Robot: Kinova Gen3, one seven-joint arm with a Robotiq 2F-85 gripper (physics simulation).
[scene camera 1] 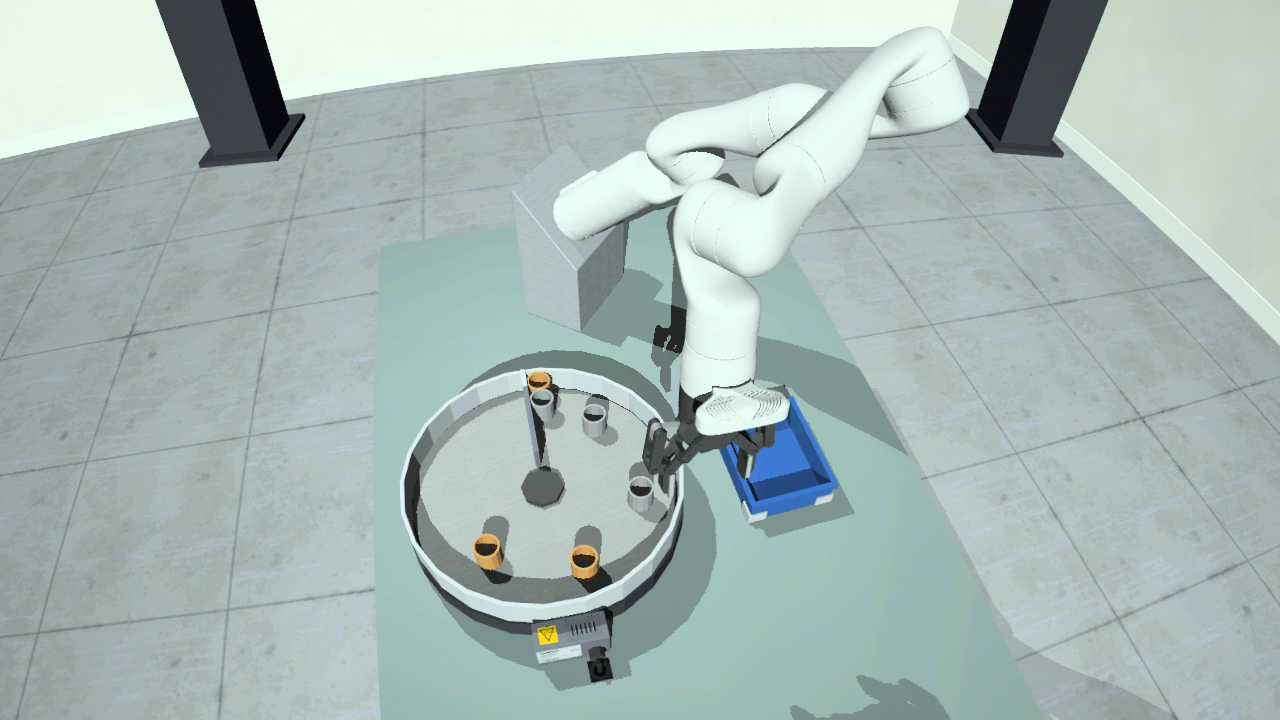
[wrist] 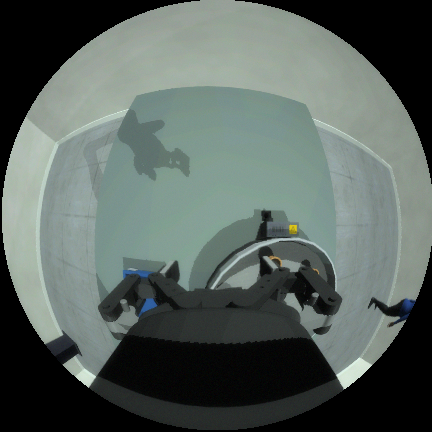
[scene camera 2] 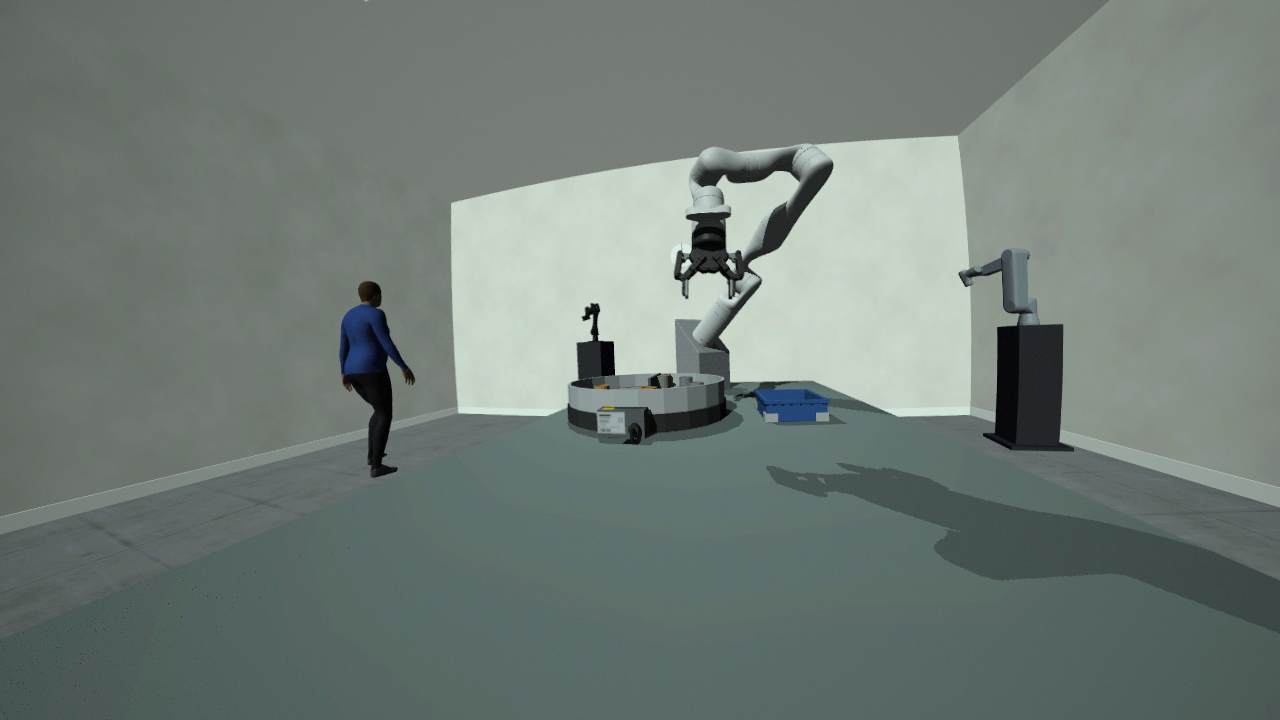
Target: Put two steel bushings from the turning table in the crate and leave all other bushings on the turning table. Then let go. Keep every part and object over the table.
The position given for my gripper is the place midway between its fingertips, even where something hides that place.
Note:
I see my gripper (scene camera 1: 706, 482) and a blue crate (scene camera 1: 793, 473).
My gripper also shows in the wrist view (wrist: 218, 267) and in scene camera 2 (scene camera 2: 708, 298). The blue crate shows as well in scene camera 2 (scene camera 2: 790, 405).

